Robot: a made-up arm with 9 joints.
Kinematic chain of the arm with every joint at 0, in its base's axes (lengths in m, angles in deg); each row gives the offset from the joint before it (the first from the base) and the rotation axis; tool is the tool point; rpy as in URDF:
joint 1: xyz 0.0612 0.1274 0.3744 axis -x
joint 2: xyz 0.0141 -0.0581 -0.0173 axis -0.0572 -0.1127 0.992
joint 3: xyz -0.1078 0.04 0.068 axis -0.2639 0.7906 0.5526
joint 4: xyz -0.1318 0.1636 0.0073 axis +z
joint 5: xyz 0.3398 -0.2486 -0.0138 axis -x
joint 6: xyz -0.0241 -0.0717 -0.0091 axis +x
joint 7: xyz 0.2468 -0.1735 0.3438 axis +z
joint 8: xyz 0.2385 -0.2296 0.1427 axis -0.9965 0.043 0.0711
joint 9: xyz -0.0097 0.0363 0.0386 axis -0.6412 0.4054 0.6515
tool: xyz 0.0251 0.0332 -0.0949 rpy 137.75 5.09 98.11
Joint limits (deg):
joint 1: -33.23..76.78
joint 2: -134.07..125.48
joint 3: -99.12..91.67
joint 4: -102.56..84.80
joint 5: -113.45..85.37
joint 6: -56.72..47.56
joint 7: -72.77..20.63
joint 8: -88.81..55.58
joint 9: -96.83..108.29
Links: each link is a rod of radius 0.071 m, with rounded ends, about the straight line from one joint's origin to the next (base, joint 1, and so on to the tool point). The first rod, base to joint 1, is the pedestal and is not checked.
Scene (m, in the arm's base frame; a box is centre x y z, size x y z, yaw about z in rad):
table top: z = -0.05
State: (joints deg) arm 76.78 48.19 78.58 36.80 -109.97 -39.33 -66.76 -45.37 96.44
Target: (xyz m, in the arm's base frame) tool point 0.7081 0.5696 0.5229
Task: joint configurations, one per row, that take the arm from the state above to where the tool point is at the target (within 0.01 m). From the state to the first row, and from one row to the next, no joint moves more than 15 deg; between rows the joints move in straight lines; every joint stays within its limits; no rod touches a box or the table.
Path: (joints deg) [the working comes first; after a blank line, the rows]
Joints at the target: 76.78 63.78 70.01 -38.76 -82.91 -56.72 -68.65 -40.27 103.61
Straight joint move there: clear.

1: 76.78 50.79 77.15 24.21 -105.46 -42.23 -67.07 -44.52 97.64
2: 76.78 53.39 75.72 11.61 -100.95 -45.13 -67.39 -43.67 98.83
3: 76.78 55.99 74.29 -0.98 -96.44 -48.02 -67.70 -42.82 100.03
4: 76.78 58.59 72.87 -13.58 -91.93 -50.92 -68.02 -41.97 101.22
5: 76.78 61.19 71.44 -26.17 -87.42 -53.82 -68.33 -41.12 102.42
6: 76.78 63.78 70.01 -38.76 -82.91 -56.72 -68.65 -40.27 103.61

